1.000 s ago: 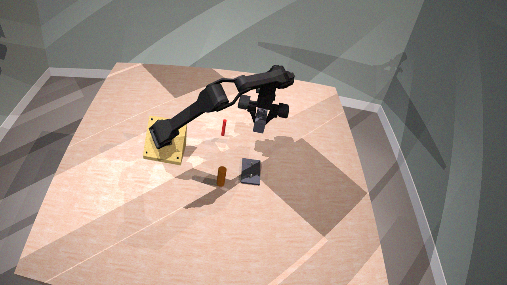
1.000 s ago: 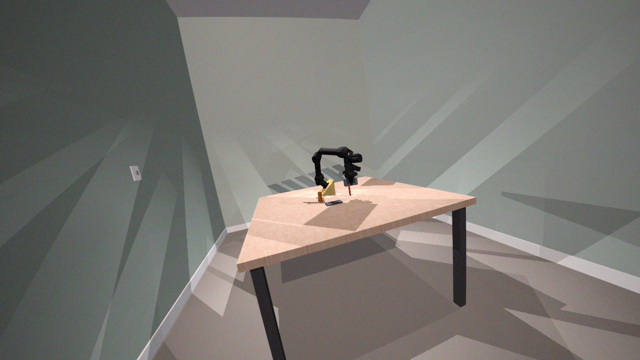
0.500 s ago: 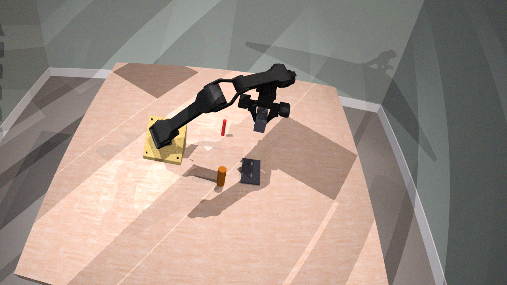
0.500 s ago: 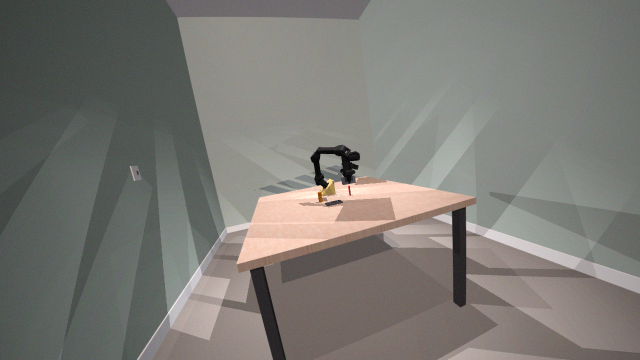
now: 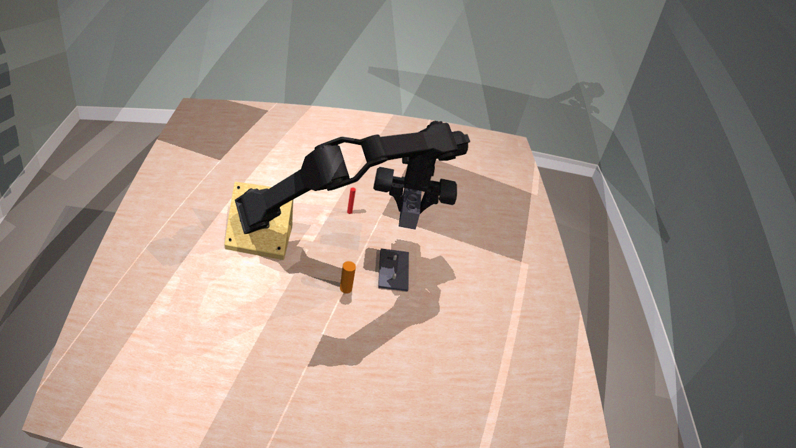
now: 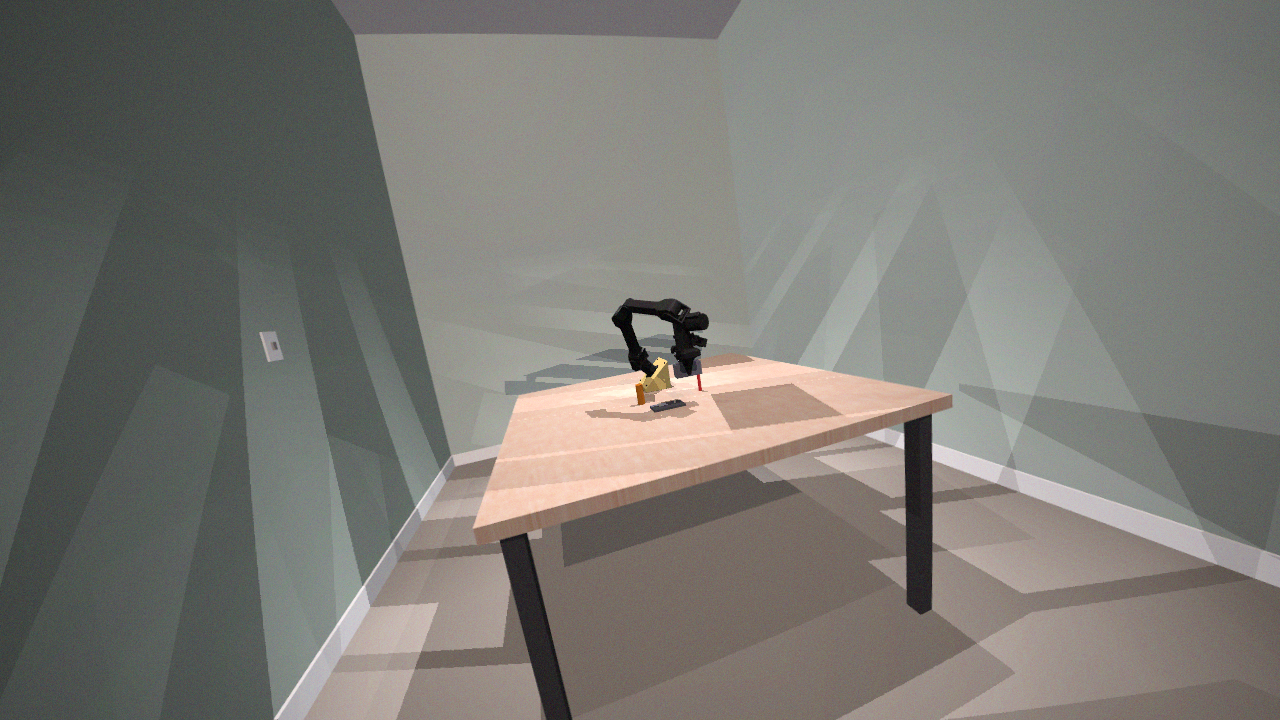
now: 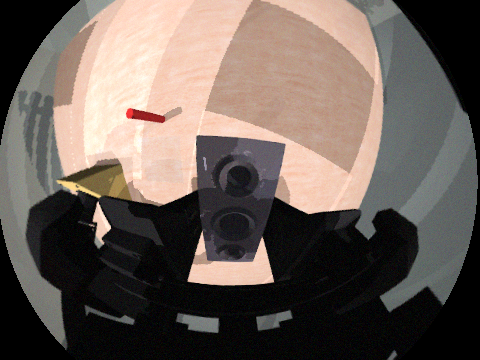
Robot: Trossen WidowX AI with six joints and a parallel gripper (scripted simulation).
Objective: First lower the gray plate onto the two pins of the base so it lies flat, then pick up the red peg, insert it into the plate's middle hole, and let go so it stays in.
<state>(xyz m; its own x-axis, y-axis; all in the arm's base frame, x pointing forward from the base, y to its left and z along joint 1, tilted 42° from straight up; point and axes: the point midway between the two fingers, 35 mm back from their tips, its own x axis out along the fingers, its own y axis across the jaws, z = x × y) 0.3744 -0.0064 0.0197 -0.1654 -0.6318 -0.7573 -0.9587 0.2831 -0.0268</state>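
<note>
My gripper tip is 30 mm past the gray base, 90 mm to the left of it and 100 mm above it. Round my gripper tip: orange cylinder: 150 mm behind, 140 mm to the right, 70 mm below; then gray plate: 30 mm above; then red peg: 120 mm behind, 110 mm to the left, 70 mm below.
</note>
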